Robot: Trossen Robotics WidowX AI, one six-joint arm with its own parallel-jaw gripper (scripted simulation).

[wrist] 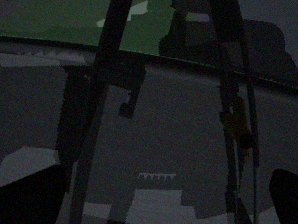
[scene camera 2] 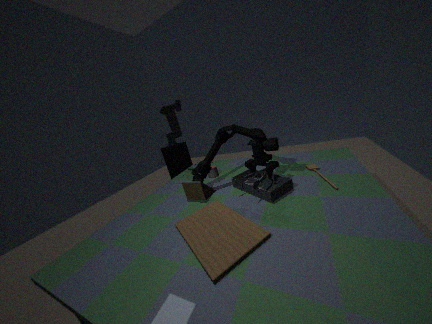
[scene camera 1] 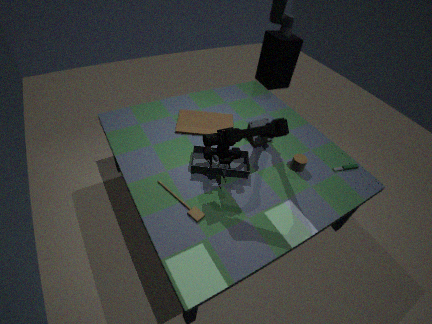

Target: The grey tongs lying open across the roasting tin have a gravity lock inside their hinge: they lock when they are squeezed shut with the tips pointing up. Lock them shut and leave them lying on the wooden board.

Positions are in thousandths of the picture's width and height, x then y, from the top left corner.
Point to a dark roasting tin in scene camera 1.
At 554,520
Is my gripper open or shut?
Open.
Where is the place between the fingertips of my gripper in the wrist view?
579,810
